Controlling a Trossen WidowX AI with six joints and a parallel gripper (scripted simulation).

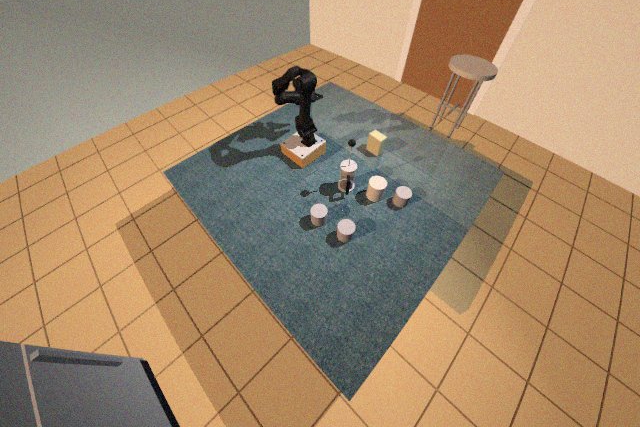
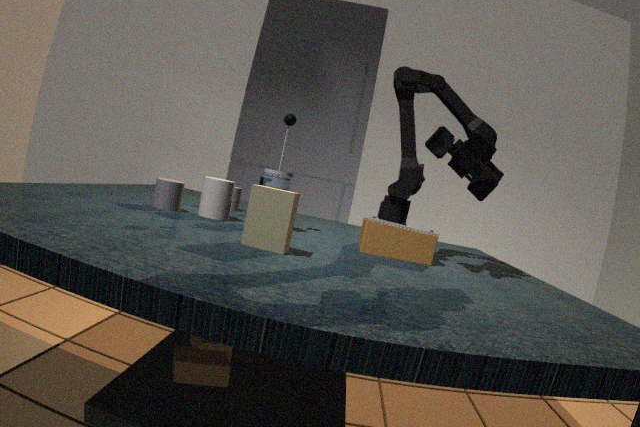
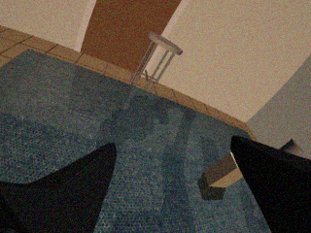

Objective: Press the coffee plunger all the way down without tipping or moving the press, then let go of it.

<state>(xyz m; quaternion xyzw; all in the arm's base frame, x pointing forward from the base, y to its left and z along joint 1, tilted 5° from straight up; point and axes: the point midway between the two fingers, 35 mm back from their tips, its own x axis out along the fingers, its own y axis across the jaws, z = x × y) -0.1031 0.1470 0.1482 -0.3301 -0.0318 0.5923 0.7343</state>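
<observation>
Now: gripper tip 410 mm short of the coffee press, 210 mm to the left of it and 80 mm above it.
</observation>
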